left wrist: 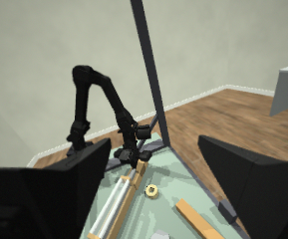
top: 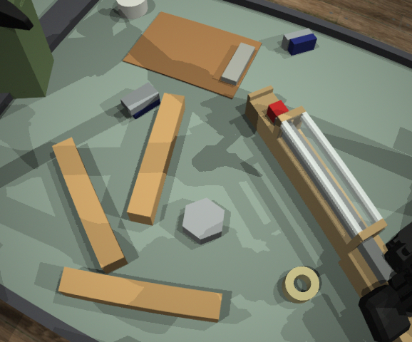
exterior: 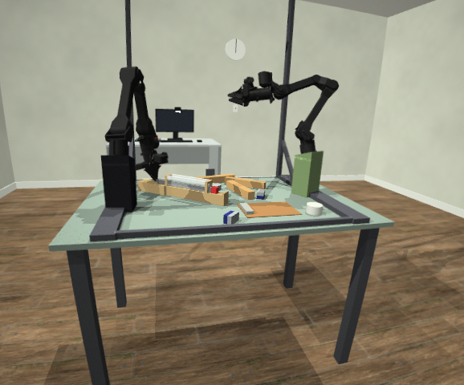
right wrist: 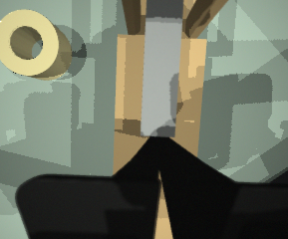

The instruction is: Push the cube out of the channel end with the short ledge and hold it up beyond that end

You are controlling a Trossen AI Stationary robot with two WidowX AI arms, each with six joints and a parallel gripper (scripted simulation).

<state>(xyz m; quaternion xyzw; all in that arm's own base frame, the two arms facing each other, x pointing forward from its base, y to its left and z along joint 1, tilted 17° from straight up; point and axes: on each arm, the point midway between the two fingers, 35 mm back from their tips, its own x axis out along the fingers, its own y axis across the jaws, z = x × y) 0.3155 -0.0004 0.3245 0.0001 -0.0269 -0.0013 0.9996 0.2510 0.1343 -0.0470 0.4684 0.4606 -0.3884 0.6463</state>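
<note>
My right gripper is now 230 mm short of the red cube, 230 mm to the right of it and 30 mm above it. Round my right hand: grey hexagon 40 mm ahead, 290 mm to the left, 70 mm below; then wooden channel 130 mm ahead, 130 mm to the left, 30 mm below.
</note>
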